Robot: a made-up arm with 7 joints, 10 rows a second.
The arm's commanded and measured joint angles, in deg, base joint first. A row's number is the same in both.
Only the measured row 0 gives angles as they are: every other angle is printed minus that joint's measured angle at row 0.
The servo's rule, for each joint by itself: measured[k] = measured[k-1] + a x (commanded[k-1-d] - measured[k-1]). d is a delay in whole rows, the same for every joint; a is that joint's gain. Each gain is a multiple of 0.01, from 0.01 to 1. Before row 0 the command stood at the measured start. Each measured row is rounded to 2 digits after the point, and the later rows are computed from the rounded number. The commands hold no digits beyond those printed.
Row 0, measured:
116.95 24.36 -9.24 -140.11 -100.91 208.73 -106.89
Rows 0 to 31, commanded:
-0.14 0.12 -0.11 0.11 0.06 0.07 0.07
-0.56 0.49 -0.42 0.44 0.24 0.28 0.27
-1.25 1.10 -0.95 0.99 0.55 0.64 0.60
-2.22 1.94 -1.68 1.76 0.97 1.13 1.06
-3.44 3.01 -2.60 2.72 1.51 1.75 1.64
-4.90 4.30 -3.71 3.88 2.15 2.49 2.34
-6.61 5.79 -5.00 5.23 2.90 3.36 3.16
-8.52 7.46 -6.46 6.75 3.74 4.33 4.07
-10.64 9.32 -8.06 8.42 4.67 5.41 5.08
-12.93 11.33 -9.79 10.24 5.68 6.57 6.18
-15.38 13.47 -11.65 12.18 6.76 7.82 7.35
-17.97 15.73 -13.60 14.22 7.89 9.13 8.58
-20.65 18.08 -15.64 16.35 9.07 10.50 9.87
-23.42 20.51 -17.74 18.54 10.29 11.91 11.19
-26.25 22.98 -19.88 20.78 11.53 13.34 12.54
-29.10 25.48 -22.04 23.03 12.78 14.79 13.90
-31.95 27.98 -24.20 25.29 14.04 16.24 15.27
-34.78 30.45 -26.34 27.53 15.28 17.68 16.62
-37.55 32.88 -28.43 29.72 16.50 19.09 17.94
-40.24 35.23 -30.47 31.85 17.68 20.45 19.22
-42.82 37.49 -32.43 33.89 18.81 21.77 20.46
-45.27 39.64 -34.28 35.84 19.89 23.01 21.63
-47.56 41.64 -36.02 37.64 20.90 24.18 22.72
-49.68 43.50 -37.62 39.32 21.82 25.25 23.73
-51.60 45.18 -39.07 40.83 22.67 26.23 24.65
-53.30 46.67 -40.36 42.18 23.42 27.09 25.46
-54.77 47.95 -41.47 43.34 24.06 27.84 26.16
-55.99 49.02 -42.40 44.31 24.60 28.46 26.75
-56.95 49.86 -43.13 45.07 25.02 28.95 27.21
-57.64 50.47 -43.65 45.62 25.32 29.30 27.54
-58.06 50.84 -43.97 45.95 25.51 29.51 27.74
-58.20 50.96 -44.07 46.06 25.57 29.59 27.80
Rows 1 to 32, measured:
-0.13 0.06 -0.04 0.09 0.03 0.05 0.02
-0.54 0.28 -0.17 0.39 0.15 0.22 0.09
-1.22 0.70 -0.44 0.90 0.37 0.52 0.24
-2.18 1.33 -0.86 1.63 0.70 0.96 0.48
-3.39 2.19 -1.45 2.56 1.15 1.53 0.82
-4.84 3.27 -2.22 3.68 1.70 2.22 1.26
-6.54 4.56 -3.17 5.00 2.36 3.04 1.81
-8.44 6.04 -4.29 6.49 3.12 3.97 2.47
-10.55 7.71 -5.57 8.13 3.97 5.01 3.23
-12.83 9.56 -7.00 9.92 4.91 6.13 4.09
-15.28 11.55 -8.58 11.84 5.93 7.35 5.04
-17.86 13.68 -10.29 13.86 7.01 8.63 6.07
-20.54 15.92 -12.11 15.98 8.14 9.98 7.17
-23.30 18.26 -14.02 18.16 9.32 11.37 8.34
-26.13 20.67 -16.01 20.39 10.54 12.79 9.56
-28.98 23.12 -18.06 22.63 11.77 14.23 10.82
-31.83 25.60 -20.15 24.89 13.02 15.68 12.11
-34.66 28.07 -22.25 27.13 14.26 17.12 13.42
-37.43 30.52 -24.35 29.33 15.49 18.54 14.73
-40.13 32.92 -26.43 31.47 16.69 19.92 16.03
-42.71 35.25 -28.47 33.53 17.86 21.25 17.31
-45.17 37.49 -30.45 35.49 18.98 22.52 18.56
-47.46 39.61 -32.34 37.32 20.04 23.72 19.77
-49.59 41.59 -34.14 39.02 21.02 24.82 20.92
-51.52 43.42 -35.82 40.56 21.93 25.84 22.00
-53.23 45.08 -37.36 41.94 22.75 26.74 23.00
-54.71 46.54 -38.76 43.13 23.47 27.53 23.92
-55.94 47.80 -40.00 44.13 24.09 28.20 24.74
-56.91 48.85 -41.06 44.93 24.60 28.74 25.46
-57.61 49.68 -41.94 45.52 25.00 29.14 26.06
-58.04 50.27 -42.63 45.89 25.28 29.41 26.55
-58.19 50.62 -43.12 46.03 25.44 29.54 26.91
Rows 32 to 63, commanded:
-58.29 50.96 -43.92 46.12 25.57 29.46 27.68
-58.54 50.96 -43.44 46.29 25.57 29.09 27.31
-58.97 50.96 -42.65 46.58 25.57 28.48 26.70
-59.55 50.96 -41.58 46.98 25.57 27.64 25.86
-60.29 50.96 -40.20 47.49 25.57 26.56 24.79
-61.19 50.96 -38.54 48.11 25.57 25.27 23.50
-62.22 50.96 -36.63 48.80 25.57 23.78 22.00
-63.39 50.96 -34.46 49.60 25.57 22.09 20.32
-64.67 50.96 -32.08 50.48 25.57 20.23 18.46
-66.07 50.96 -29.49 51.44 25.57 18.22 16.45
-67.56 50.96 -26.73 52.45 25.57 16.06 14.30
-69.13 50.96 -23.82 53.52 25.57 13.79 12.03
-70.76 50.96 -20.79 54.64 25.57 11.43 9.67
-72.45 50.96 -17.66 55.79 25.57 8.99 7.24
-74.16 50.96 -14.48 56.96 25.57 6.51 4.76
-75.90 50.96 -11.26 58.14 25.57 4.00 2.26
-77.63 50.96 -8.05 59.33 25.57 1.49 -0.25
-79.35 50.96 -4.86 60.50 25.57 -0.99 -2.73
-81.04 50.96 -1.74 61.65 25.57 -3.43 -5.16
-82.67 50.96 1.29 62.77 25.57 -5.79 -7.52
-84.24 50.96 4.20 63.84 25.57 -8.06 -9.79
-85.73 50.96 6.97 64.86 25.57 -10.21 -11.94
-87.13 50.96 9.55 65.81 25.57 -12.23 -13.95
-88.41 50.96 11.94 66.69 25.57 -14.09 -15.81
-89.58 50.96 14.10 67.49 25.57 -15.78 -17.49
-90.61 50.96 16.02 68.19 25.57 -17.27 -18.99
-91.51 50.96 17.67 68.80 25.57 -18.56 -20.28
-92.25 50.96 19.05 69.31 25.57 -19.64 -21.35
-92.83 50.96 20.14 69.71 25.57 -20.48 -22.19
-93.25 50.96 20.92 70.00 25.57 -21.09 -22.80
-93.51 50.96 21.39 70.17 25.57 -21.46 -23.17
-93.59 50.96 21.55 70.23 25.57 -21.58 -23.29
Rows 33 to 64, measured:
-58.29 50.79 -43.39 46.11 25.51 29.48 27.13
-58.53 50.88 -43.41 46.26 25.54 29.20 27.18
-58.95 50.92 -43.15 46.53 25.56 28.68 27.04
-59.53 50.94 -42.62 46.91 25.57 27.93 26.70
-60.26 50.95 -41.80 47.40 25.57 26.94 26.15
-61.15 50.96 -40.69 48.00 25.57 25.74 25.38
-62.18 50.96 -39.31 48.68 25.57 24.33 24.40
-63.34 50.96 -37.66 49.46 25.57 22.72 23.22
-64.62 50.96 -35.76 50.33 25.57 20.93 21.84
-66.01 50.96 -33.63 51.27 25.57 18.98 20.28
-67.50 50.96 -31.28 52.27 25.57 16.88 18.55
-69.06 50.96 -28.74 53.33 25.57 14.66 16.66
-70.69 50.96 -26.04 54.44 25.57 12.33 14.63
-72.38 50.96 -23.19 55.59 25.57 9.93 12.49
-74.09 50.96 -20.23 56.75 25.57 7.47 10.25
-75.83 50.96 -17.18 57.93 25.57 4.97 7.93
-77.56 50.96 -14.08 59.12 25.57 2.46 5.56
-79.28 50.96 -10.95 60.29 25.57 -0.02 3.16
-80.97 50.96 -7.82 61.45 25.57 -2.48 0.75
-82.60 50.96 -4.72 62.57 25.57 -4.86 -1.65
-84.17 50.96 -1.69 63.65 25.57 -7.16 -4.01
-85.67 50.96 1.25 64.68 25.57 -9.36 -6.31
-87.07 50.96 4.07 65.64 25.57 -11.43 -8.53
-88.36 50.96 6.75 66.53 25.57 -13.35 -10.64
-89.53 50.96 9.25 67.35 25.57 -15.10 -12.63
-90.57 50.96 11.55 68.06 25.57 -16.66 -14.47
-91.47 50.96 13.63 68.69 25.57 -18.03 -16.15
-92.22 50.96 15.47 69.22 25.57 -19.19 -17.66
-92.81 50.96 17.06 69.64 25.57 -20.12 -18.97
-93.23 50.96 18.37 69.95 25.57 -20.82 -20.08
-93.50 50.96 19.40 70.14 25.57 -21.28 -20.98
-93.59 50.96 20.13 70.22 25.57 -21.50 -21.65

